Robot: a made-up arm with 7 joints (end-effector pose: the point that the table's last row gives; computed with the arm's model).
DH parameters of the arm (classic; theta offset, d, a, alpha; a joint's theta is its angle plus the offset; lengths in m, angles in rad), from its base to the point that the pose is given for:
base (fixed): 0 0 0 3.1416
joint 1: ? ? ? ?
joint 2: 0 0.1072 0.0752 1.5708
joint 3: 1.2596 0 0.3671 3.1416
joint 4: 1.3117 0 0.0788 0
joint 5: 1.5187 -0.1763 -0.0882 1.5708
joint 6: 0.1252 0 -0.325 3.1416
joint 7: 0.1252 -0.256 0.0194 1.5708
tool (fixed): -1.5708 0.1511 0 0
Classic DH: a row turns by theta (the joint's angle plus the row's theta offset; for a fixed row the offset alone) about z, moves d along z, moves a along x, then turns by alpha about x.
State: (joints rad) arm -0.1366 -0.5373 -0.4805 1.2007 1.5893 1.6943 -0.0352
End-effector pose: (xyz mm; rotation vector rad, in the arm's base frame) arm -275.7 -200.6 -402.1 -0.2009 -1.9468 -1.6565
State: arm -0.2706 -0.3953 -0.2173 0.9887 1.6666 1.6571 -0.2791
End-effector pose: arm -177.1 -172.8 -471.6 -0.3053 -2.3974 -1.4678
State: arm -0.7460 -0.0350 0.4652 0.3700 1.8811 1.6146 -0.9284
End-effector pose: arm 179.2 -99.2 -567.1 0.8653 2.7390 0.7976
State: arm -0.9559 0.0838 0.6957 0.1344 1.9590 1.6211 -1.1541
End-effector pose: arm 272.4 -50.4 -566.2 1.1237 2.6927 0.6233
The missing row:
joint 1: 0 -0.0492 -0.0888 -1.5708
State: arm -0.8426 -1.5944 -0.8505 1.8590 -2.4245 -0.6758 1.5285
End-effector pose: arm 152.5 -424.9 -604.2 -1.8299 -0.0668 2.3245
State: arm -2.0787 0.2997 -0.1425 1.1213 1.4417 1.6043 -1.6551
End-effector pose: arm 121.8 229.5 -559.5 -2.1423 2.0261 0.3039
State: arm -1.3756 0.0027 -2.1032 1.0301 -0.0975 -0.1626 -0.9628
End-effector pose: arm -692.0 86.8 4.3 0.5500 -0.7416 -1.7592
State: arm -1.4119 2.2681 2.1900 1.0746 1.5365 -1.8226 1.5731
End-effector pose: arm 35.6 -125.2 76.7 -0.7860 -0.5881 -2.1133
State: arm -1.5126 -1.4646 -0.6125 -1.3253 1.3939 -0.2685 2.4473
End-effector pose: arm 482.7 -300.3 -834.3 1.0914 1.4527 -2.0706
